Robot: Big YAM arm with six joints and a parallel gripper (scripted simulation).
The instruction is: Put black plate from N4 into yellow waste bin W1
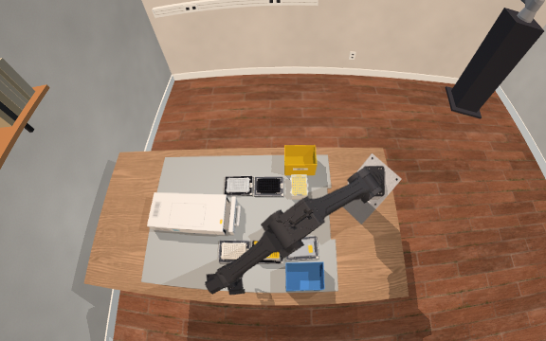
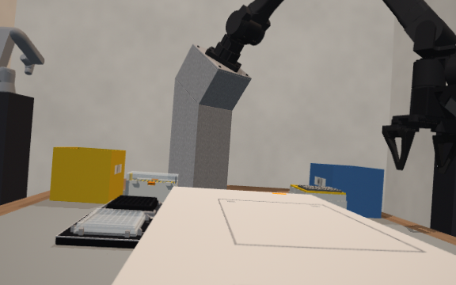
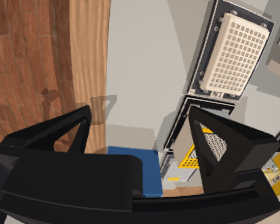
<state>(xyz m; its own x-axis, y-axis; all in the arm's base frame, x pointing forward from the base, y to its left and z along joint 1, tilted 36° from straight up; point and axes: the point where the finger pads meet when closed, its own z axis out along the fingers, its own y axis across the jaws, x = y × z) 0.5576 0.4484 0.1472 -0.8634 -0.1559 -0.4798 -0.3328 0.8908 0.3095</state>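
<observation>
My gripper is now 550 mm to the left of the black plate and 110 mm above it. The rest, counted from my hand: blue bin 290 mm behind, 100 mm below, 90 mm to the right; white instrument 310 mm ahead, 280 mm to the right, 90 mm below; clear plate 510 mm to the right, 170 mm ahead, 120 mm below.
</observation>
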